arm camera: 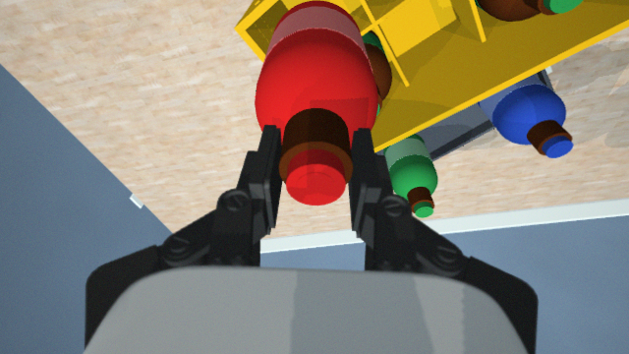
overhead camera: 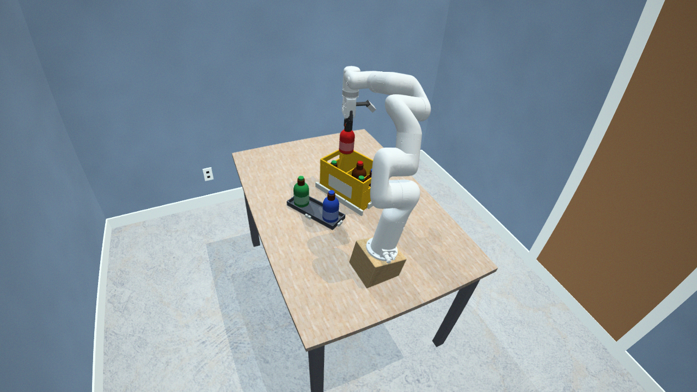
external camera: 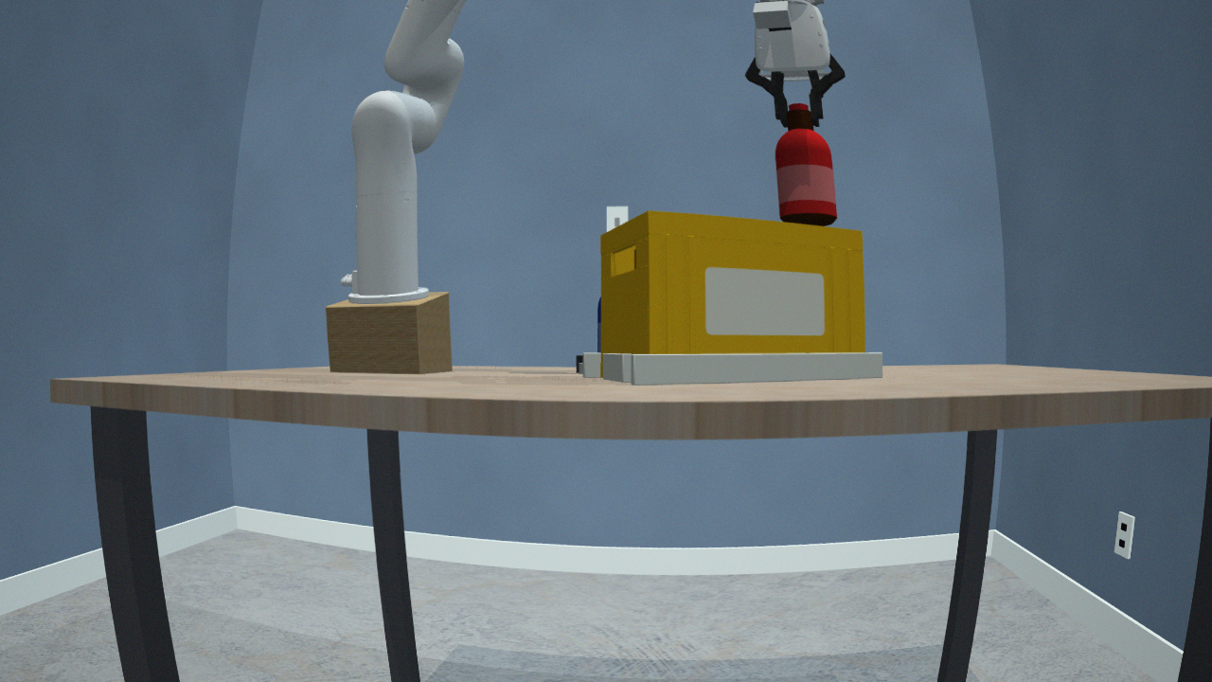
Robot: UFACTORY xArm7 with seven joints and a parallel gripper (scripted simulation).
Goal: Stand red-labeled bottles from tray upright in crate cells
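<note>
Right now the red-labeled bottle is 7 cm below my hand. From my hand the other things lie so: blue bottle 27 cm behind, 14 cm to the left, 25 cm below; then yellow crate 10 cm behind, 1 cm to the right, 25 cm below; then green-labeled bottle 14 cm behind, 25 cm to the left, 25 cm below.
</note>
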